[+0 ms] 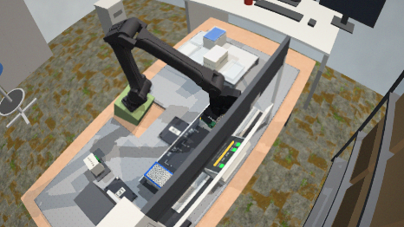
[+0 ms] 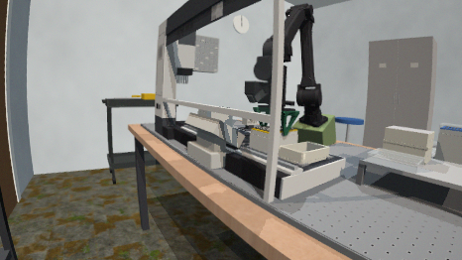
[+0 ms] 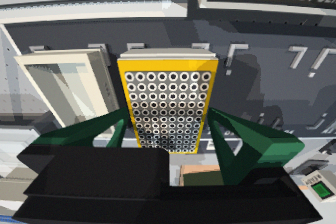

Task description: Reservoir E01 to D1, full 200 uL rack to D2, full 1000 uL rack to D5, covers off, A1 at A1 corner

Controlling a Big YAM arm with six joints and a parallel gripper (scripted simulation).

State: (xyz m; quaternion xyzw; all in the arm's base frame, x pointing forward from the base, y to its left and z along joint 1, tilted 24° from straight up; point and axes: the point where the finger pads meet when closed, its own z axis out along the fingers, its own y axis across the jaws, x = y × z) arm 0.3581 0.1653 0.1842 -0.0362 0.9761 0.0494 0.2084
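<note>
Right now my hand is 10 mm past the yellow tip rack, 10 mm to the left of it and 10 mm above it. From my hand the other things lie so: regrip nest RG 150 mm behind, 140 mm to the right, 100 mm below; then white label 150 mm behind, 140 mm to the right, 100 mm below; then frame post 160 mm ahead, 200 mm to the left, 130 mm above.
</note>
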